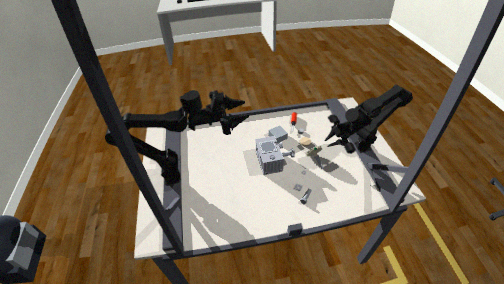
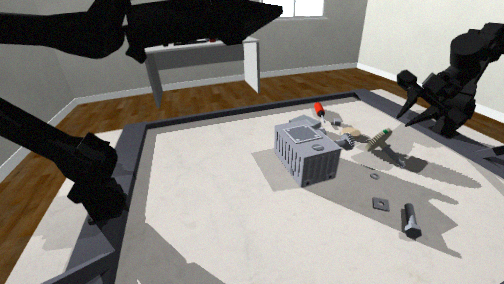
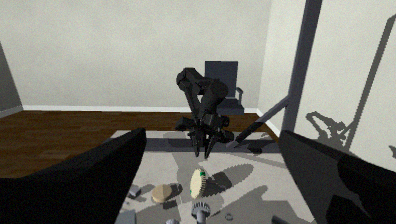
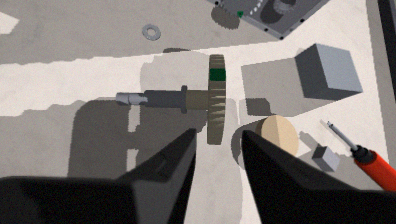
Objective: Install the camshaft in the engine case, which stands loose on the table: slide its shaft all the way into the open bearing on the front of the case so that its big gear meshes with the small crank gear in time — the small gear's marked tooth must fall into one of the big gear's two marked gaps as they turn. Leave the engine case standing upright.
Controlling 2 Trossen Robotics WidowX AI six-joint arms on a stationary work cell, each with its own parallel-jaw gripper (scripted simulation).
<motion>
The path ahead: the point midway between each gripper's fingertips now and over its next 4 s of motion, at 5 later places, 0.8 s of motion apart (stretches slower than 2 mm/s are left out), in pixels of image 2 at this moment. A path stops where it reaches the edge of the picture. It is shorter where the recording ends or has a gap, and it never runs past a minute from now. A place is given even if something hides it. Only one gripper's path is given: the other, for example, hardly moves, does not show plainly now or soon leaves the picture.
The right gripper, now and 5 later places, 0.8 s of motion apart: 400, 122; 389, 131; 385, 134; 389, 122; 389, 113; 375, 113
</motion>
